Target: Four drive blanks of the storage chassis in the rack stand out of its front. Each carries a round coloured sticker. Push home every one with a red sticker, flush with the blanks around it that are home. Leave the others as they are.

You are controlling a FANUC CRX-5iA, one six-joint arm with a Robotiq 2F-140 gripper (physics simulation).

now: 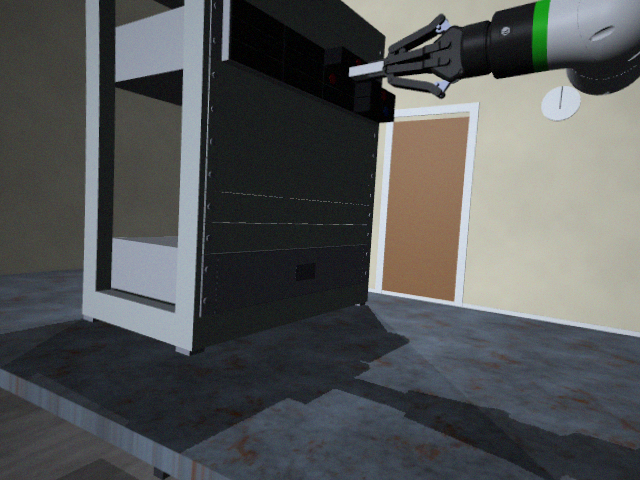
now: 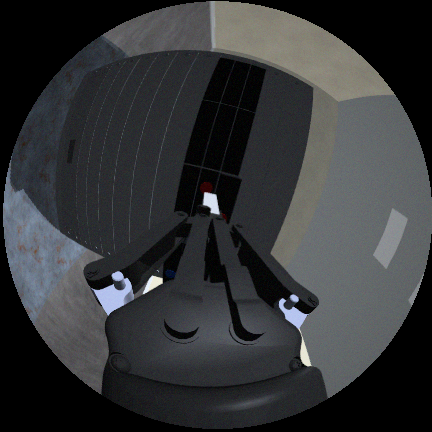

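Note:
The black storage chassis [image 1: 255,46] [image 2: 220,130] spans the upper rack. My gripper [image 1: 356,70] [image 2: 207,202] is shut and empty, its pale fingertips near the chassis front. A red sticker [image 1: 332,78] [image 2: 206,187] shows beside the tips, on a blank that looks level with its neighbours. An upper blank [image 1: 334,55] stands out; a red sticker [image 1: 358,62] [image 2: 223,217] shows on its face, partly hidden by the fingers. Nearer the far end, another red sticker [image 1: 383,95] and a blue sticker [image 1: 385,110] [image 2: 170,274] mark blanks that stand out. Contact at the tips is unclear.
The rack [image 1: 190,180] has an open side frame and stands on a mottled blue-grey table [image 1: 330,428] [image 2: 37,215]. Plain dark panels [image 1: 289,155] [image 2: 272,150] lie below and above the chassis. A brown door [image 1: 423,206] and a pale wall are behind.

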